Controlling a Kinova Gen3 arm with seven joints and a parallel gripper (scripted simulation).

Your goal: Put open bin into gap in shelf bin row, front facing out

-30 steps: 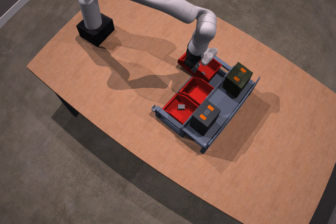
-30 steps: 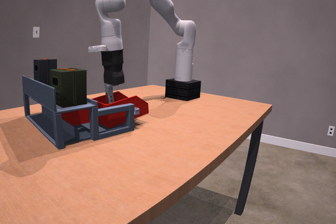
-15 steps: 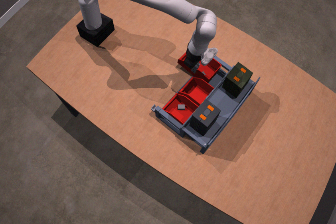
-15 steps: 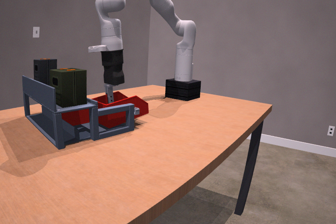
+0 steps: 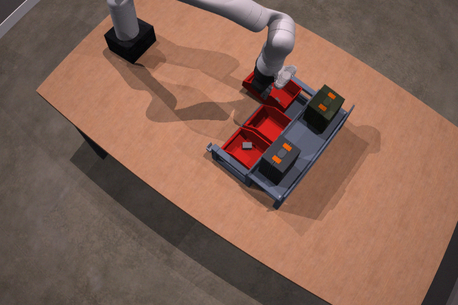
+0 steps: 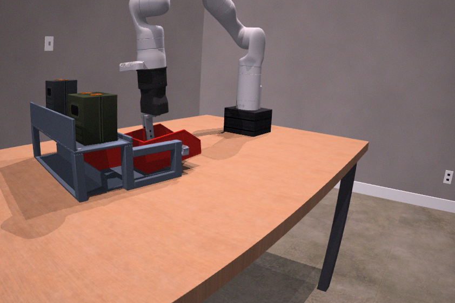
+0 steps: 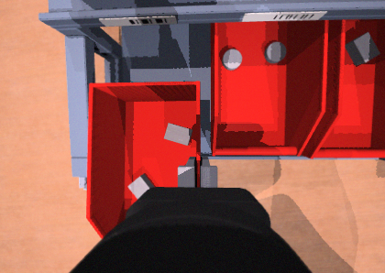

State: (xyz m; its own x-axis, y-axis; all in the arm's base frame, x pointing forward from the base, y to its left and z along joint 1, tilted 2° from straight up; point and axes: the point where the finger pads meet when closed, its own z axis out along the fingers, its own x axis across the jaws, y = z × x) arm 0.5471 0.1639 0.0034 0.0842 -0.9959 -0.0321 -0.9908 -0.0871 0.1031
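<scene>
Now: the shelf lip 7 cm to the right of my hand and 8 cm below it. The rest, counted from my hand: black box: 20 cm ahead, 17 cm to the right, 8 cm above; then green box: 18 cm ahead, 6 cm to the left, 7 cm above.
</scene>
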